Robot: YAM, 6 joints.
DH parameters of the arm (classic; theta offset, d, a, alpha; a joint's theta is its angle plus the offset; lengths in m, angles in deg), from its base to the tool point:
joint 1: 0 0.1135 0.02 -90
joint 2: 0 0 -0.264 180
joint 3: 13.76 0 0.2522 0
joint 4: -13.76 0 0.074 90
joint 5: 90 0 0 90
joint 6: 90 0.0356 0 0
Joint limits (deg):
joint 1: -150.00..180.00
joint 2: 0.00..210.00
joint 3: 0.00..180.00
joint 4: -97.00..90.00
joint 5: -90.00..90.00
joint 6: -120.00..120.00
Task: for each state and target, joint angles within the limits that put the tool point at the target. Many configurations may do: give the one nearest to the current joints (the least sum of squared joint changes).
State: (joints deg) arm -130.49 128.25 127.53 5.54 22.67 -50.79
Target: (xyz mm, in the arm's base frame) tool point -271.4 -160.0 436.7
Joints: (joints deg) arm -146.43 80.36 87.00 -20.33 28.08 -50.79
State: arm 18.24 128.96 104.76 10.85 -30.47 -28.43
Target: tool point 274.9 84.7 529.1
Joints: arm 13.12 78.80 93.83 4.87 -34.40 -28.43
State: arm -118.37 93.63 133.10 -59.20 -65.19 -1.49
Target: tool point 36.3 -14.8 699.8
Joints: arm -146.01 79.11 163.29 -23.22 -66.17 -1.49
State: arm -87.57 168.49 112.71 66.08 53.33 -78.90
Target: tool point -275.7 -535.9 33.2
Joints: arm -114.82 175.09 132.80 52.49 45.18 -78.90
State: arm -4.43 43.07 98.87 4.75 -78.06 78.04
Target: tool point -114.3 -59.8 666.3
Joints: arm 41.73 52.79 126.90 12.60 -62.08 78.04
